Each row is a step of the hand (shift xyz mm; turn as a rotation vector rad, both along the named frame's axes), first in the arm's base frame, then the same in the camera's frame.
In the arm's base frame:
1: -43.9 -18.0 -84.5 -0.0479 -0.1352 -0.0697
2: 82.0 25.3 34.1 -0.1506 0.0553 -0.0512
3: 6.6 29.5 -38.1 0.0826 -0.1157 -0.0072
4: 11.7 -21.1 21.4 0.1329 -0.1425 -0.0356
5: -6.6 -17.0 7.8 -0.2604 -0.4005 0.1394
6: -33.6 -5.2 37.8 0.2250 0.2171 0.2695
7: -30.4 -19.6 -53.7 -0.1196 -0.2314 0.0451
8: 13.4 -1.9 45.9 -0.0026 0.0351 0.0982
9: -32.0 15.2 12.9 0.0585 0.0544 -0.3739
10: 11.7 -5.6 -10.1 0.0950 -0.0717 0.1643
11: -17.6 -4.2 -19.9 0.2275 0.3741 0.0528
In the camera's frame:
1: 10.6 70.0 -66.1 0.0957 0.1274 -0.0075
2: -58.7 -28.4 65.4 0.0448 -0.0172 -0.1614
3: -37.5 13.6 -27.9 0.0190 0.0879 0.1103
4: 13.8 -2.4 29.0 -0.0069 0.1345 0.1453
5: 18.4 2.9 6.9 0.4860 0.0854 0.0644
6: 39.2 -32.2 -3.3 -0.1951 -0.3043 0.1993
7: 13.7 49.0 -40.1 0.2477 0.0823 0.0420
8: 8.9 -32.8 33.7 0.0139 -0.0986 0.0311
9: 15.8 -24.4 -24.0 -0.2087 0.2718 -0.1696
10: -7.7 13.2 6.1 0.0433 -0.0712 0.1850
11: 7.3 15.3 -20.9 -0.3779 -0.2265 0.0200

